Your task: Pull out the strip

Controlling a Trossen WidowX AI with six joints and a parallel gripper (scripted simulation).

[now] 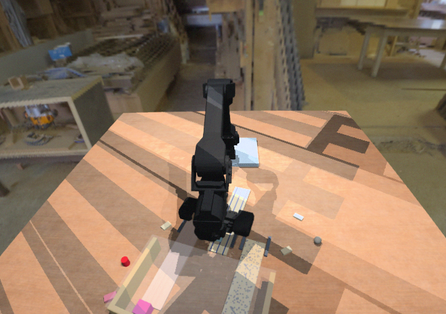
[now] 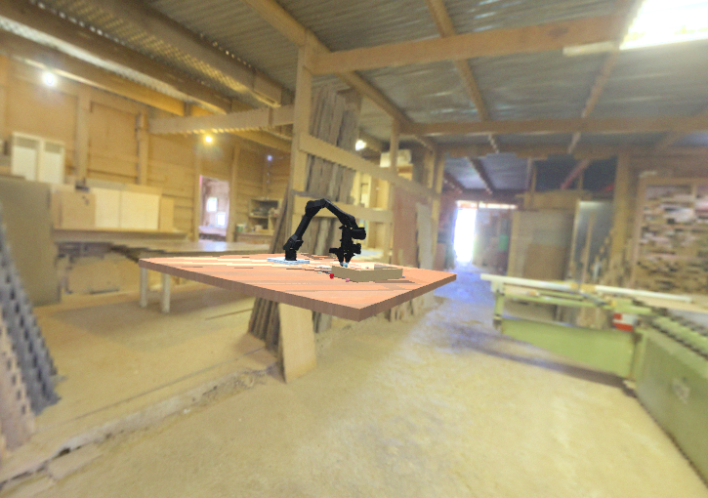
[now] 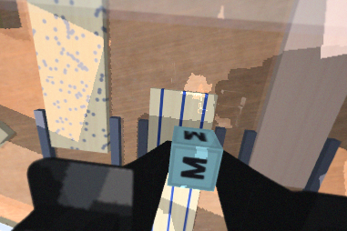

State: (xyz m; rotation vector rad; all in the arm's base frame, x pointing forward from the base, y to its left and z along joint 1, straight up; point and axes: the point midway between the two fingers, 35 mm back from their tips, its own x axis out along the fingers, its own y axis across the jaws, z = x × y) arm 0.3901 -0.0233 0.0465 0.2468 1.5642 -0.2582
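Right now the striped strip is 8 cm behind my gripper tip, 4 cm to the left of it and 2 cm below it. Also, from my gripper tip: cube 1 cm above.
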